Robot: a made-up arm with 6 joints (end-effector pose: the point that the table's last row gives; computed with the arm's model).
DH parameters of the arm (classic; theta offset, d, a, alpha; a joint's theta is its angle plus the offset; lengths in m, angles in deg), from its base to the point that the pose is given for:
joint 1: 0 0.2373 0 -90
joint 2: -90 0 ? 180
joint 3: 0 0 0 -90
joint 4: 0 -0.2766 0 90
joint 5: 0 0.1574 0 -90
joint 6: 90 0 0 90
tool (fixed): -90 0 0 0
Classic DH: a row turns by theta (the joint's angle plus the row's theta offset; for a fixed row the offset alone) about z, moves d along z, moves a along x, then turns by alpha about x.
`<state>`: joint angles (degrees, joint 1 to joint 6).
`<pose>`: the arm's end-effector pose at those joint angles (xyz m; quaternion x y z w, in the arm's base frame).
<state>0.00 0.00 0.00 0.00 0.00 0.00</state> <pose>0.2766 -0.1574 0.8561 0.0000 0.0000 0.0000 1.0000</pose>
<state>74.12 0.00 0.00 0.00 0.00 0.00</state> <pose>0.2271 0.2230 0.8561 0.0000 0.0000 0.6027 0.7980</pose>
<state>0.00 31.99 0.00 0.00 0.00 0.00</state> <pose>0.5624 -0.1574 0.6156 0.0000 0.2756 0.0000 0.9613</pose>
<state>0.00 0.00 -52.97 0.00 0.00 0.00</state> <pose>0.1666 -0.1574 0.6353 0.0000 0.4460 0.0000 0.8951</pose>
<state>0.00 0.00 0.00 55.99 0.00 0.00</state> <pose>0.2766 -0.0880 0.9866 -0.4694 0.0000 0.0000 0.8830</pose>
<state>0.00 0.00 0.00 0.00 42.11 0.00</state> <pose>0.2766 -0.1574 0.8561 0.0000 -0.3593 0.0000 0.9332</pose>
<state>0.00 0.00 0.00 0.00 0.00 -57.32</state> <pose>0.2766 -0.1574 0.8561 0.4796 0.0000 0.0000 0.8775</pose>
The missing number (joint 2, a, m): 0.6188
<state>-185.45 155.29 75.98 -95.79 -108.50 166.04</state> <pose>-0.1569 -0.0010 -0.6257 -0.1105 -0.1275 -0.7390 0.6523</pose>
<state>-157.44 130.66 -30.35 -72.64 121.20 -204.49</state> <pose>-0.1648 -0.0176 -0.1138 0.2495 0.9044 0.3212 0.1289</pose>
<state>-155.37 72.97 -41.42 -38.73 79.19 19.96</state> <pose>-0.4037 -0.0500 0.2073 -0.2888 -0.2621 0.9173 0.0811</pose>
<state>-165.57 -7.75 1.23 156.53 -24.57 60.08</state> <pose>-0.1383 -0.1847 0.9555 -0.0494 -0.9259 -0.2635 0.2660</pose>
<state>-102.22 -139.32 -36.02 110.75 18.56 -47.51</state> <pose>0.1837 0.5846 0.0033 -0.8072 -0.0791 -0.5804 0.0730</pose>
